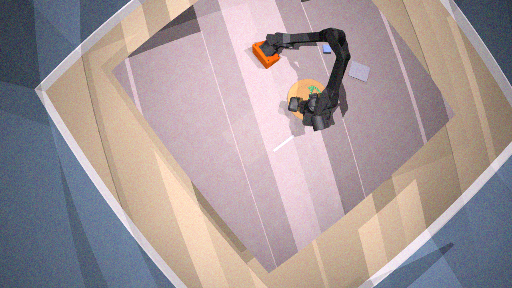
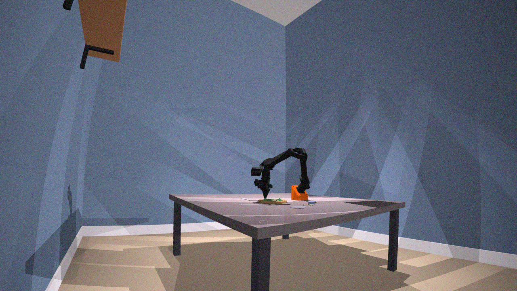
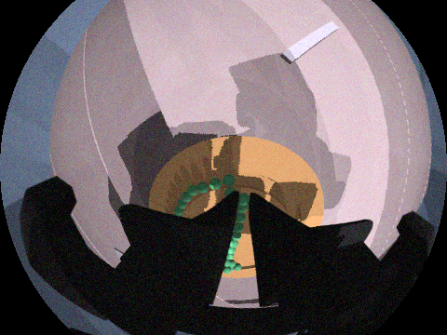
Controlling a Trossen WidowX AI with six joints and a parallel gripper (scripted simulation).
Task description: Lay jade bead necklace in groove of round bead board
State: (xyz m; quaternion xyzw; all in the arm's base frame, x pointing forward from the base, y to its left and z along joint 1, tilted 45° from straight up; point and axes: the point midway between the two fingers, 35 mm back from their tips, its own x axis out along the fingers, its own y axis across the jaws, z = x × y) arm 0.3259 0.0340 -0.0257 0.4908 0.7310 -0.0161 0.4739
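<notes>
Right now the round tan bead board is 4 cm to the left of my gripper tip, 4 cm behind it and 1 cm below it. Round my gripper tip: white strip: 17 cm to the right, 7 cm ahead, 2 cm below; then pale square sheet: 34 cm to the left, 2 cm below, 1 cm behind; then blue cube: 26 cm to the left, 19 cm behind, 1 cm below.
</notes>
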